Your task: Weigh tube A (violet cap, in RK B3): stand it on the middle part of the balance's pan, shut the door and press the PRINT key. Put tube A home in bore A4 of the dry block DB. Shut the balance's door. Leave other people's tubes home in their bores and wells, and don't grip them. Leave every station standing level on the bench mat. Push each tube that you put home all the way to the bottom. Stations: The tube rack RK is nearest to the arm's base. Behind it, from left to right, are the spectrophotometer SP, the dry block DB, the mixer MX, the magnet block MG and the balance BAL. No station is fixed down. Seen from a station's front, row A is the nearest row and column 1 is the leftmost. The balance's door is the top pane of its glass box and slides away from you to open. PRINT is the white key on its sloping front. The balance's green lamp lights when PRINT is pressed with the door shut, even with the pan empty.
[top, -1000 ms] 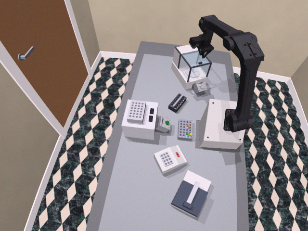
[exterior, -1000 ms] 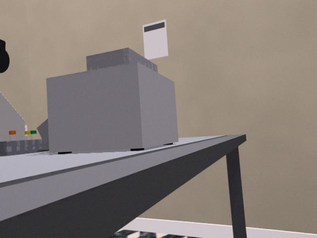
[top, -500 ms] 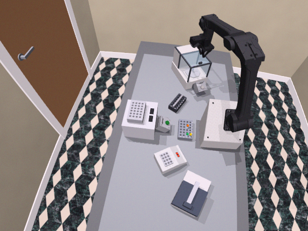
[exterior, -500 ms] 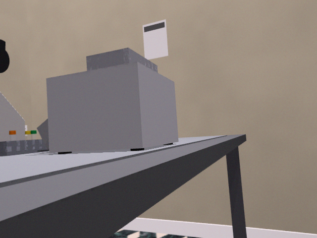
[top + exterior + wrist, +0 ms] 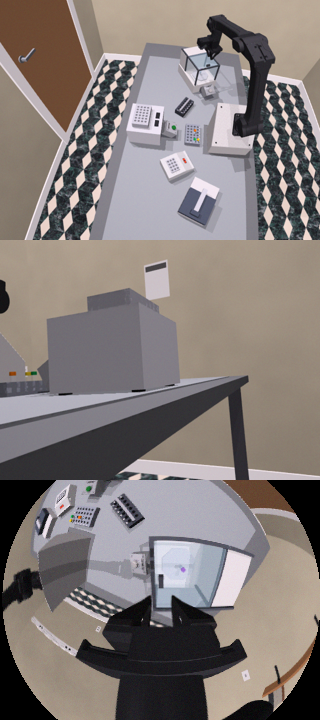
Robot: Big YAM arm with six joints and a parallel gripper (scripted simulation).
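My hand is 210 mm above the white PRINT key, 80 mm to the right of it and 40 mm past it. Round my hand: tube rack RK (390 mm to the left, 260 mm below, 90 mm ahead); then black magnet block MG (260 mm below, 190 mm to the left, 130 mm ahead); then balance door (70 mm below, 30 mm to the right, 10 mm ahead).
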